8 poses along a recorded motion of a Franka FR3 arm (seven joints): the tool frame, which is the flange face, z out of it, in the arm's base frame.
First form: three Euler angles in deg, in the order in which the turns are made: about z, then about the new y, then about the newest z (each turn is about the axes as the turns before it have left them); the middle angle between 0 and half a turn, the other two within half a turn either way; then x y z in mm.
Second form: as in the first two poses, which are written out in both.
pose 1, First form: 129.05 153.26 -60.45 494.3 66.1 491.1
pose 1, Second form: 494.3 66.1 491.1 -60.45 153.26 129.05
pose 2, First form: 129.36 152.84 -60.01 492.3 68.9 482.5
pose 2, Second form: 492.3 68.9 482.5 -60.01 152.84 129.36
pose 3, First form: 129.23 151.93 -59.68 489.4 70.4 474.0
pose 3, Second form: 489.4 70.4 474.0 -59.68 151.93 129.23
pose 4, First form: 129.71 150.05 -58.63 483.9 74.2 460.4
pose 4, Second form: 483.9 74.2 460.4 -58.63 150.05 129.71
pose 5, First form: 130.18 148.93 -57.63 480.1 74.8 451.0
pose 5, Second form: 480.1 74.8 451.0 -57.63 148.93 130.18
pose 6, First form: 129.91 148.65 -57.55 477.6 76.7 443.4
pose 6, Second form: 477.6 76.7 443.4 -57.55 148.65 129.91
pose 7, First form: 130.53 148.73 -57.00 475.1 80.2 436.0
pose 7, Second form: 475.1 80.2 436.0 -57.00 148.73 130.53
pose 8, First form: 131.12 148.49 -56.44 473.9 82.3 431.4
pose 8, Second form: 473.9 82.3 431.4 -56.44 148.49 131.12
